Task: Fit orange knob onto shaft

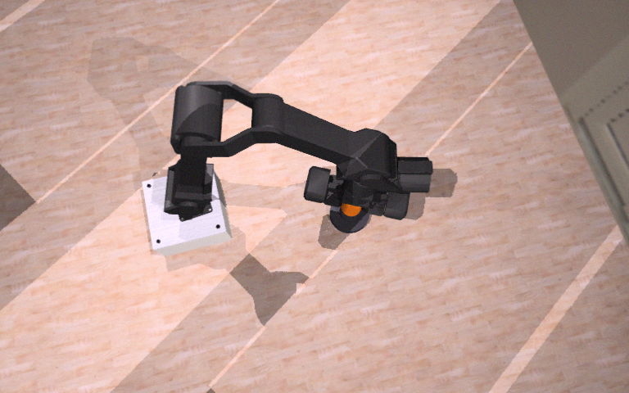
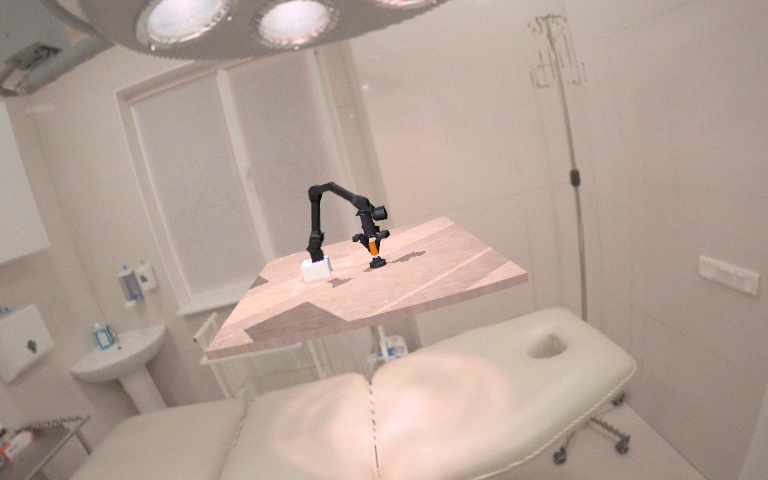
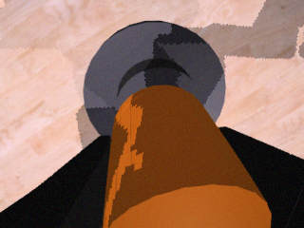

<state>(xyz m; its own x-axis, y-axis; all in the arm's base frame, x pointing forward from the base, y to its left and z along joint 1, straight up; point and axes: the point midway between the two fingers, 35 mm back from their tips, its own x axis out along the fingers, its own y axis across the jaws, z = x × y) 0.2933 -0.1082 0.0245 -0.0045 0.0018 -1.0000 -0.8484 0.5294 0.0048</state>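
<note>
My gripper tip is 30 mm below the orange knob. Round my gripper tip: round pedestal: 40 mm below.
</note>
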